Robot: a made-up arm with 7 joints. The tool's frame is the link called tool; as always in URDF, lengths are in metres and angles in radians. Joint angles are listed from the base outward.
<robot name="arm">
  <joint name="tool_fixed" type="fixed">
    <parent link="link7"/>
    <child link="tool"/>
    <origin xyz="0 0 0" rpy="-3.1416 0 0"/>
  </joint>
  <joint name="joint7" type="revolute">
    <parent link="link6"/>
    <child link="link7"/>
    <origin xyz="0.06 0 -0.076" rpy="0 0 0"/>
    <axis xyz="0 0.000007 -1"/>
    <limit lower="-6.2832" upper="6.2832"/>
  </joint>
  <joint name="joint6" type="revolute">
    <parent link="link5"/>
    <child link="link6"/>
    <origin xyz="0 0 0" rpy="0 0 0"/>
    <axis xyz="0 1 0.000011"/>
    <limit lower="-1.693" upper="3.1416"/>
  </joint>
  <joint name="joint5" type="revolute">
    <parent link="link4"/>
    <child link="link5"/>
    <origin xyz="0.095 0 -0.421" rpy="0 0 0"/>
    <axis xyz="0 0.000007 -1"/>
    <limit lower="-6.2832" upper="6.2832"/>
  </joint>
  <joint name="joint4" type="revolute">
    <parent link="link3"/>
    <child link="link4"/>
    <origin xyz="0.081 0 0" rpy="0 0 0"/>
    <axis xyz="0 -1 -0.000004"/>
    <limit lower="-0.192" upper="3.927"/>
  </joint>
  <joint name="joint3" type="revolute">
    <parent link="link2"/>
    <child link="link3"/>
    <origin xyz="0 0 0.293" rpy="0 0 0"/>
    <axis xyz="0 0 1"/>
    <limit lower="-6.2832" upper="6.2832"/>
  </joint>
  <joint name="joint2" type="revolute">
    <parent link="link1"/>
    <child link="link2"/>
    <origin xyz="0 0 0" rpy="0 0 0"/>
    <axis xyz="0 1 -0.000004"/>
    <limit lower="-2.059" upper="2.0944"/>
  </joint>
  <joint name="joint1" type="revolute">
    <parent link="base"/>
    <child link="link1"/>
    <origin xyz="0 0 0.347" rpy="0 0 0"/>
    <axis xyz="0 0 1"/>
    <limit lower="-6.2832" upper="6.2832"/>
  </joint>
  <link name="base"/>
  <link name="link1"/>
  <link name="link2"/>
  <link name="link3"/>
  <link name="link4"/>
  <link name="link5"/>
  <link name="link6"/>
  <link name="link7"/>
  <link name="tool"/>
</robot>
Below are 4 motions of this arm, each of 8 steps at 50 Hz.
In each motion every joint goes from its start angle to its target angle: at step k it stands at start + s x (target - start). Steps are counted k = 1, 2, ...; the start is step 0. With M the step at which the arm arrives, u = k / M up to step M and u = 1 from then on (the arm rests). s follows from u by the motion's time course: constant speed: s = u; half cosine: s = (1 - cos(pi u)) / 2; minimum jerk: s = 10 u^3 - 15 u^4 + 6 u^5.
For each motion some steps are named. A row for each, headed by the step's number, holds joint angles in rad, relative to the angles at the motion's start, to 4 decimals.
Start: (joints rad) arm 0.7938 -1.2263 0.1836 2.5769 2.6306 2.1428 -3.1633
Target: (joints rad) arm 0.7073 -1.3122 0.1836 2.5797 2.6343 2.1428 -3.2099
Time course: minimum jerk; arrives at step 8
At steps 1, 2, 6, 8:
1: -0.0014 -0.0014 0.0000 0.0000 0.0001 0.0000 -0.0007
2: -0.0090 -0.0089 0.0000 0.0003 0.0004 0.0000 -0.0048
6: -0.0775 -0.0770 0.0000 0.0025 0.0033 0.0000 -0.0418
8: -0.0865 -0.0859 0.0000 0.0028 0.0037 0.0000 -0.0466

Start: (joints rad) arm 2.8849 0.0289 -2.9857 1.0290 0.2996 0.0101 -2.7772
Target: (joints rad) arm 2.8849 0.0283 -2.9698 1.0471 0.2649 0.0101 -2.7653
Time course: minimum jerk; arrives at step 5
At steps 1, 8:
1: 0.0000 0.0000 0.0009 0.0010 -0.0020 0.0000 0.0007
8: 0.0000 -0.0006 0.0159 0.0181 -0.0347 0.0000 0.0119

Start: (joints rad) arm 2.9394 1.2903 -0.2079 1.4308 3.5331 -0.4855 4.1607
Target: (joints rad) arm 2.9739 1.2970 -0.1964 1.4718 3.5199 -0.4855 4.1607
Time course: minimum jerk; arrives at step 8
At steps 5, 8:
5: 0.0250 0.0049 0.0083 0.0297 -0.0096 0.0000 0.0000
8: 0.0345 0.0067 0.0115 0.0410 -0.0132 0.0000 0.0000

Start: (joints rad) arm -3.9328 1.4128 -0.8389 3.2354 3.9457 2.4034 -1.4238
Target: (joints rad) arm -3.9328 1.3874 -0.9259 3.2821 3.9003 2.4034 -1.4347
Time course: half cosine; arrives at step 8
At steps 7, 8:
7: 0.0000 -0.0244 -0.0837 0.0449 -0.0437 0.0000 -0.0105
8: 0.0000 -0.0254 -0.0870 0.0467 -0.0454 0.0000 -0.0109

